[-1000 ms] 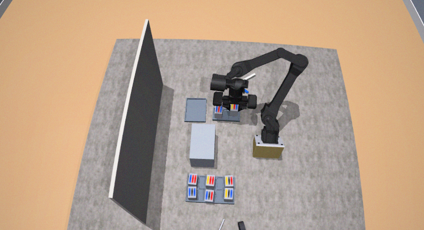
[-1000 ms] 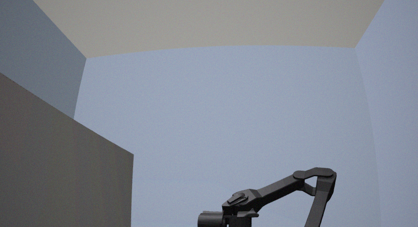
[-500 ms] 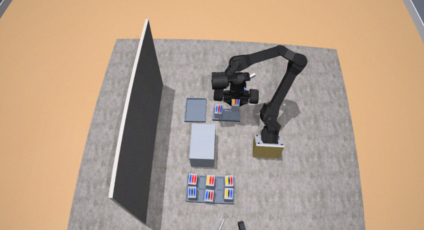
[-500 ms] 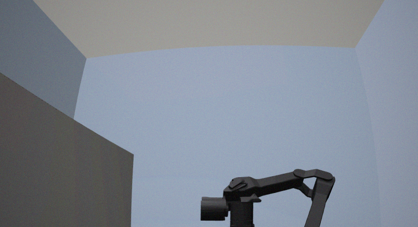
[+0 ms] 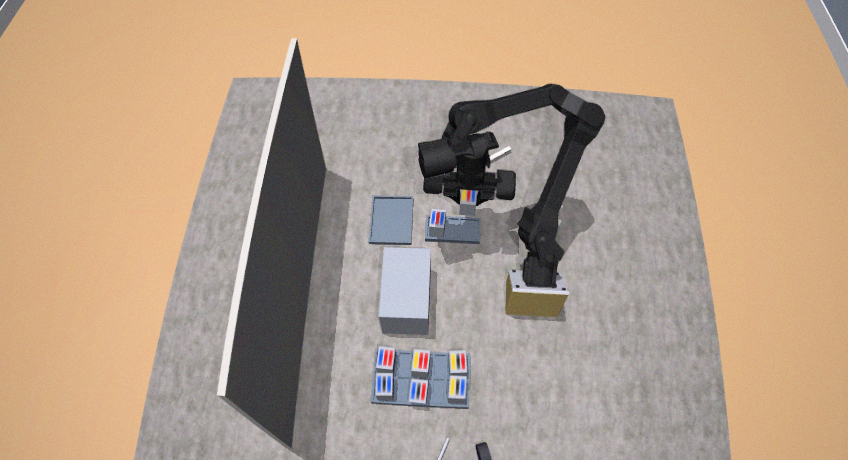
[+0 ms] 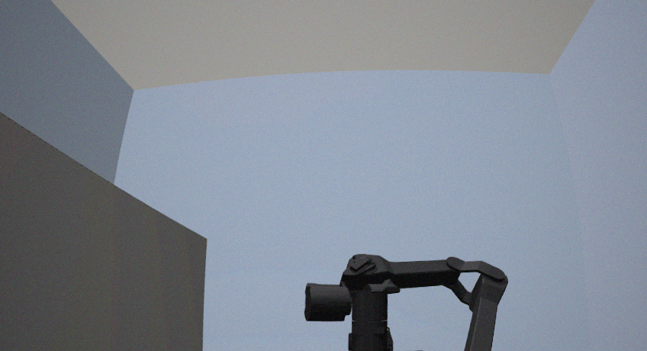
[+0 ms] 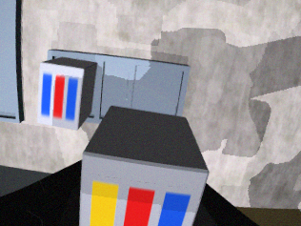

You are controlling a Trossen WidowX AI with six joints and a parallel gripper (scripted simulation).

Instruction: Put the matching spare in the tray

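Right now the grey tray is 170 mm ahead of my gripper tip, 20 mm to the right of it and 130 mm below it. The rest, counted from my gripper tip: blue marker pen 20 mm behind, 180 mm to the right, 120 mm below; then small grey rack 30 mm ahead, 120 mm below; then grey mounted unit 120 mm ahead, 190 mm to the left, 80 mm below.
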